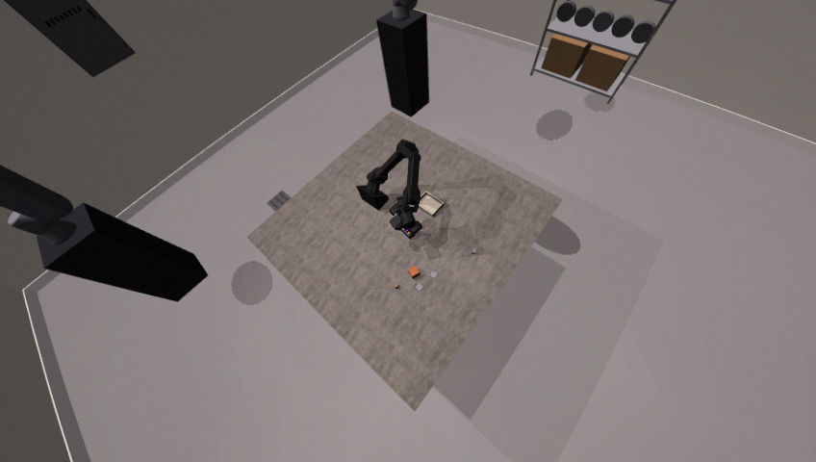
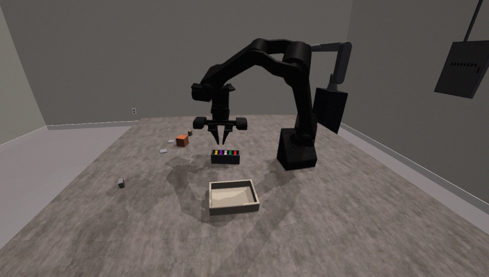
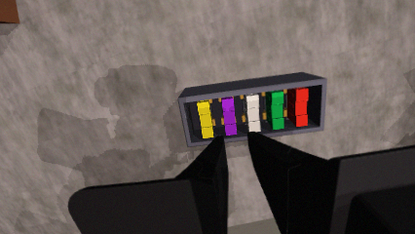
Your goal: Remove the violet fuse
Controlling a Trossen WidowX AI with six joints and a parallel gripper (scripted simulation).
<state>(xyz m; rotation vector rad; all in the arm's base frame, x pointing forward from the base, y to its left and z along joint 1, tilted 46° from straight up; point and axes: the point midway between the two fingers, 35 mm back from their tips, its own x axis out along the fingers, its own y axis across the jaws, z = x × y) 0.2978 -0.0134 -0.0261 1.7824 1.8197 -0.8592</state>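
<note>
Right now the violet fuse is 5 cm below my gripper tip. From my gripper tip the other things lie so: white fuse 2 cm behind, 5 cm below; then green fuse 4 cm behind, 5 cm below; then yellow fuse 2 cm ahead, 5 cm below.
</note>
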